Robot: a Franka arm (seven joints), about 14 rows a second.
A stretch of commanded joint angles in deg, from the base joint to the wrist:
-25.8, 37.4, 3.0, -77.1, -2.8, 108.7, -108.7
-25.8, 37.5, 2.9, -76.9, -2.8, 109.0, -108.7
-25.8, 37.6, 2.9, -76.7, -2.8, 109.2, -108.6
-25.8, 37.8, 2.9, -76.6, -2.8, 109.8, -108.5
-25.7, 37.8, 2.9, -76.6, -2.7, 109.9, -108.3
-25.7, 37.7, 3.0, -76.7, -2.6, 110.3, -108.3
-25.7, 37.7, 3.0, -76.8, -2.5, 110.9, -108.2
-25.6, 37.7, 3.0, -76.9, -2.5, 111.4, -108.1
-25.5, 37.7, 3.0, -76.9, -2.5, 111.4, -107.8
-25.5, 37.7, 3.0, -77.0, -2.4, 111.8, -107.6
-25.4, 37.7, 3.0, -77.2, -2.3, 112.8, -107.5
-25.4, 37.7, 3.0, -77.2, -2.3, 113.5, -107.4
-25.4, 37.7, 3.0, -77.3, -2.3, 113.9, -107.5
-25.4, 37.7, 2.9, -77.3, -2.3, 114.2, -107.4
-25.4, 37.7, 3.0, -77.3, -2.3, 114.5, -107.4
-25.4, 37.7, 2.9, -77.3, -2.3, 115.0, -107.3
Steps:
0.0, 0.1, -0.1, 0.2, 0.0, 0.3, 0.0
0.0, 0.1, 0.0, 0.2, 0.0, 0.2, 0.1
0.0, 0.2, 0.0, 0.1, 0.0, 0.6, 0.1
0.1, 0.0, 0.0, 0.0, 0.1, 0.1, 0.2
0.0, -0.1, 0.1, -0.1, 0.1, 0.4, 0.0
0.0, 0.0, 0.0, -0.1, 0.1, 0.6, 0.1
0.1, 0.0, 0.0, -0.1, 0.0, 0.5, 0.1
0.1, 0.0, 0.0, 0.0, 0.0, 0.0, 0.3
0.0, 0.0, 0.0, -0.1, 0.1, 0.4, 0.2
0.1, 0.0, 0.0, -0.2, 0.1, 1.0, 0.1
0.0, 0.0, 0.0, 0.0, 0.0, 0.7, 0.1
0.0, 0.0, 0.0, -0.1, 0.0, 0.4, -0.1
0.0, 0.0, -0.1, 0.0, 0.0, 0.3, 0.1
0.0, 0.0, 0.1, 0.0, 0.0, 0.3, 0.0
0.0, 0.0, -0.1, 0.0, 0.0, 0.5, 0.1

